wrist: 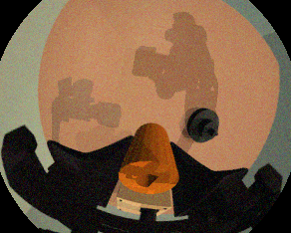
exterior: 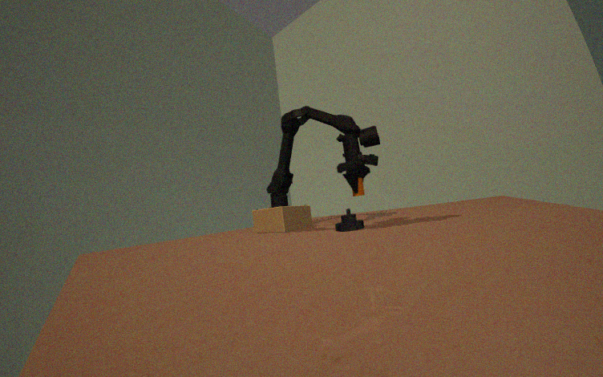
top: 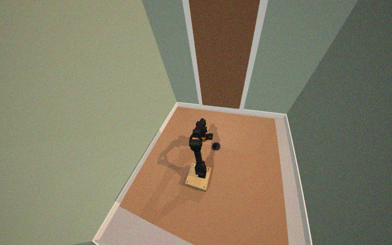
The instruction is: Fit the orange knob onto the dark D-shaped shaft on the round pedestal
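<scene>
Right now the round pedestal is 13 cm to the right of my gripper tip and 8 cm below it. From my gripper tip the other things lie so: orange knob: 2 cm above.
</scene>
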